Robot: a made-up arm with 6 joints.
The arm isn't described. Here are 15 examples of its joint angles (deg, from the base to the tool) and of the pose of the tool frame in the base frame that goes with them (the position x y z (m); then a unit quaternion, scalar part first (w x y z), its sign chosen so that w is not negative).
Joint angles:
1: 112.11 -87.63 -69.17 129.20 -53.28 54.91
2: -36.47 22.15 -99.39 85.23 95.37 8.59
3: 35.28 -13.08 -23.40 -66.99 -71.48 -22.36
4: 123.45 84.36 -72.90 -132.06 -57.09 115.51
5: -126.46 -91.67 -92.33 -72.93 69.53 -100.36
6: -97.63 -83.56 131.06 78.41 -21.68 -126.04
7: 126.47 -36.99 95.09 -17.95 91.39 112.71
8: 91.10 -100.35 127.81 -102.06 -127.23 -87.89
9: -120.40 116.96 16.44 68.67 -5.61 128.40
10: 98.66 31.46 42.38 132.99 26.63 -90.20
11: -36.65 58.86 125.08 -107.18 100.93 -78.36
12: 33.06 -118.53 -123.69 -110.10 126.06 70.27
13: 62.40 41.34 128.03 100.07 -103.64 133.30
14: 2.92 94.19 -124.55 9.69 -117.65 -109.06
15: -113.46 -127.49 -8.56 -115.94 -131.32 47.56
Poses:
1: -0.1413 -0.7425 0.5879 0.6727 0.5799 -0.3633 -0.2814
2: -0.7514 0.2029 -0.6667 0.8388 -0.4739 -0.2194 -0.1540
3: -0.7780 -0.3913 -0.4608 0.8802 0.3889 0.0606 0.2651
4: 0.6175 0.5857 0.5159 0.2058 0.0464 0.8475 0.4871
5: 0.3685 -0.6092 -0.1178 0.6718 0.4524 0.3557 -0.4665
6: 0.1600 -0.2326 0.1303 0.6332 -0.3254 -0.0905 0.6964
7: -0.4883 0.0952 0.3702 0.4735 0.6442 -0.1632 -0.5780
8: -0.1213 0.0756 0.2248 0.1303 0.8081 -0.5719 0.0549
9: -0.0910 0.5567 -0.2897 0.0662 -0.5215 0.0740 -0.8475
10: -0.6986 0.3395 0.1544 0.2389 0.9192 -0.0167 -0.3127
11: -0.2315 -0.0480 -0.2686 0.7047 0.4709 -0.4910 0.2014
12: -0.2112 -0.5722 0.4527 0.3901 0.1863 0.7531 0.4959
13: -0.1603 -0.1638 0.4332 0.7035 0.5459 0.1785 -0.4187
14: -0.7460 0.2847 0.1151 0.2828 0.7151 -0.5181 0.3743
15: -0.3874 -0.7725 0.0740 0.6049 -0.5817 -0.1512 0.5224
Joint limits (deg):
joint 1: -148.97..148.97
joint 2: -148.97..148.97
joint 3: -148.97..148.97
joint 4: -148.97..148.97
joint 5: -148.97..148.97
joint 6: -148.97..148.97
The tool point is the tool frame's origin. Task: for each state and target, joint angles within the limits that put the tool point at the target. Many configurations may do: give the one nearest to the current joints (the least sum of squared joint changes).
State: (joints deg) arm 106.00 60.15 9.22 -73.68 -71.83 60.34
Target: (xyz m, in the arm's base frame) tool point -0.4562 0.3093 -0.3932
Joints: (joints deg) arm 64.93 29.80 24.81 -68.81 -78.00 56.98
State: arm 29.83 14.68 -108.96 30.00 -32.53 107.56
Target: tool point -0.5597 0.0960 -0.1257
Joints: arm 6.10 43.91 -116.12 73.63 -24.75 82.21
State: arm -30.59 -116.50 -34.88 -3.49 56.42 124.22
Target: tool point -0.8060 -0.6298 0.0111
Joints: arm -13.03 -135.87 -63.63 -19.31 43.08 102.92
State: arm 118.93 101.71 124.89 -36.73 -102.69 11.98
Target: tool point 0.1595 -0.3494 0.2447
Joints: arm 131.27 90.20 115.66 -38.49 -111.94 21.05
